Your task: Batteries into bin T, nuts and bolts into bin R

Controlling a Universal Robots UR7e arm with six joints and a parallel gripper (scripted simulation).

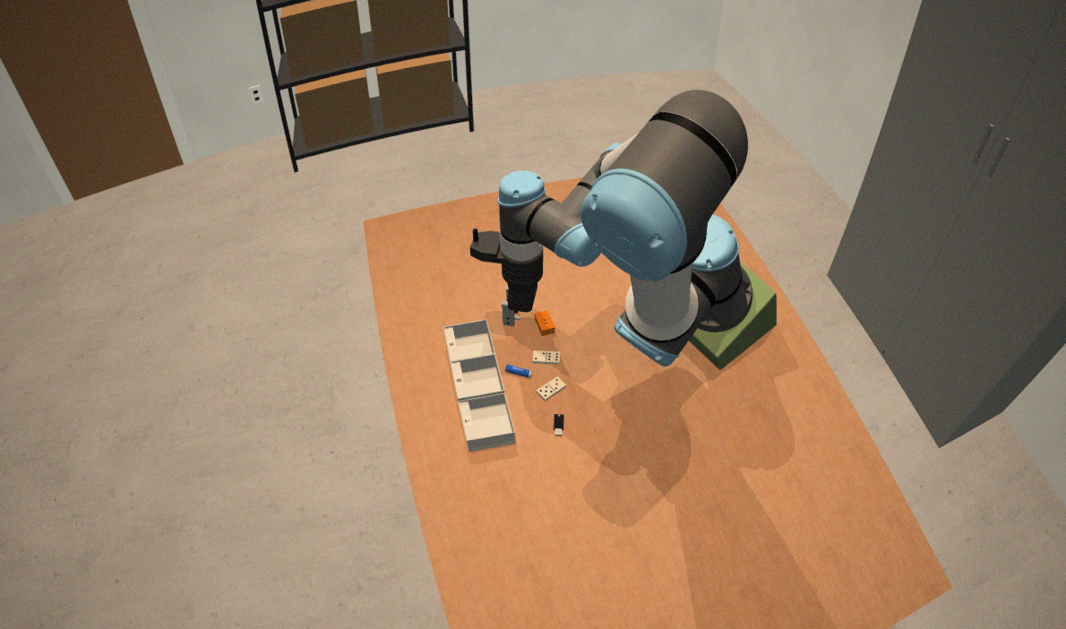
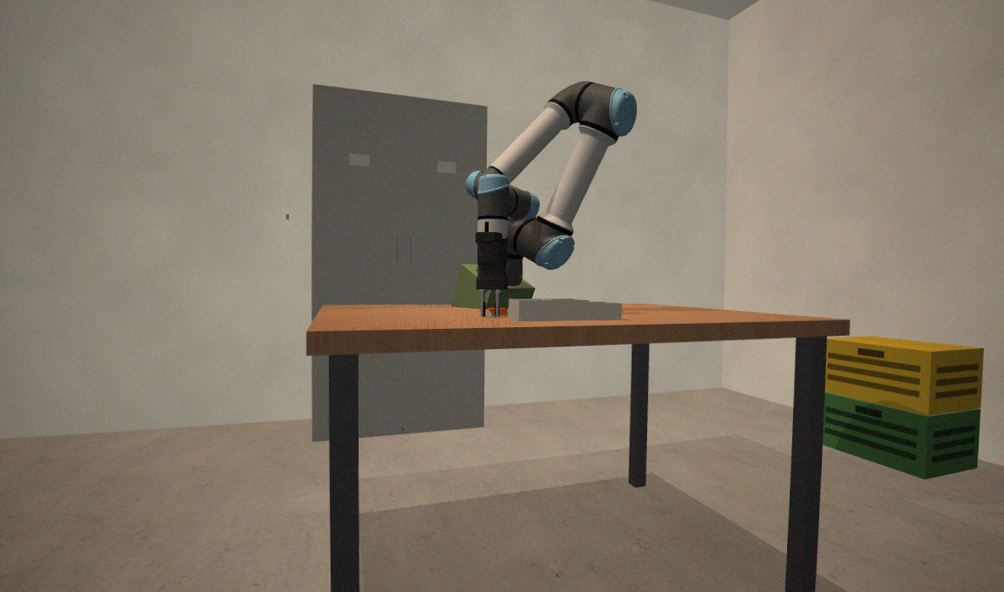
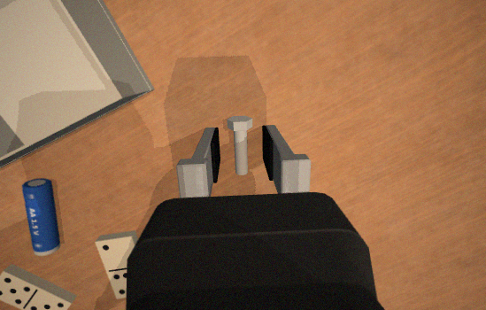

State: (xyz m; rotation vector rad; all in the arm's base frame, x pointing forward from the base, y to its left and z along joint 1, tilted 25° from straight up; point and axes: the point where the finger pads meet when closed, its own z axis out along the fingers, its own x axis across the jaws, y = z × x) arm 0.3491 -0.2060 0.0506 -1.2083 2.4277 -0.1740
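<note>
My gripper is now 50 mm past the orange 9 V battery, 40 mm to the right of it and 10 mm above it. The rest, counted from my hand: blue cylindrical battery 40 mm ahead, 130 mm to the left, 10 mm below; then grey bolt 10 mm below; then grey bin row 120 mm ahead, 130 mm to the left.
</note>
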